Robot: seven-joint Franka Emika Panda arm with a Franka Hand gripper.
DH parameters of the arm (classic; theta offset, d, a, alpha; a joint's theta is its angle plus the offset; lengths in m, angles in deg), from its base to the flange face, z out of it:
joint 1: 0 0.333 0 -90
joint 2: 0 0 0 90
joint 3: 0 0.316 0.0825 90
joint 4: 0 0 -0.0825 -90
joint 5: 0 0.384 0 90
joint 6: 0 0 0.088 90
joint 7: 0 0.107 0 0
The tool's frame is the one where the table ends.
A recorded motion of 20 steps. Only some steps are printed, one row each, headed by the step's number.
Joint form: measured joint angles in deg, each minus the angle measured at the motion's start. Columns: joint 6, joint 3, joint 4, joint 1, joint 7, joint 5, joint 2.
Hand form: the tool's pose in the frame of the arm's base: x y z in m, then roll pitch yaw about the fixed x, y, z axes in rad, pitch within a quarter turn. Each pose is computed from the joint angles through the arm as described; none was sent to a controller.
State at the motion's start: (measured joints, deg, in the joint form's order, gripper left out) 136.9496 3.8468 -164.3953 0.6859 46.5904 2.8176 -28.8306
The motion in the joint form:
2: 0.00 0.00 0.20 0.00 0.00 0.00 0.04
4: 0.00 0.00 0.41 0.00 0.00 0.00 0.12
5: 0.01 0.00 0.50 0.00 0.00 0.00 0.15
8: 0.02 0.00 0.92 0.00 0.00 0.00 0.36
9: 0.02 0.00 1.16 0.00 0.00 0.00 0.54
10: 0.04 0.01 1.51 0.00 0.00 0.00 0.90
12: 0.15 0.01 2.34 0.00 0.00 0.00 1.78
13: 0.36 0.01 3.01 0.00 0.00 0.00 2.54
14: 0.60 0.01 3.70 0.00 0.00 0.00 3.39
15: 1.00 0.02 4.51 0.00 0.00 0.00 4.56
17: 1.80 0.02 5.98 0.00 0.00 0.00 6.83
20: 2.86 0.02 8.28 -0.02 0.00 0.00 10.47
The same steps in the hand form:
2: 0.3384 0.0243 0.3292 -3.1208 -0.0166 -0.7776
4: 0.3396 0.0245 0.3303 -3.1190 -0.0181 -0.7775
5: 0.3401 0.0245 0.3308 -3.1181 -0.0189 -0.7774
8: 0.3425 0.0248 0.3326 -3.1151 -0.0213 -0.7773
9: 0.3438 0.0249 0.3333 -3.1142 -0.0218 -0.7772
10: 0.3457 0.0252 0.3338 -3.1139 -0.0217 -0.7768
12: 0.3505 0.0257 0.3347 -3.1125 -0.0218 -0.7764
13: 0.3546 0.0262 0.3353 -3.1105 -0.0227 -0.7761
14: 0.3589 0.0266 0.3354 -3.1089 -0.0231 -0.7758
15: 0.3642 0.0272 0.3346 -3.1078 -0.0228 -0.7753
17: 0.3738 0.0281 0.3320 -3.1064 -0.0214 -0.7748
20: 0.3887 0.0294 0.3261 -3.1078 -0.0157 -0.7744

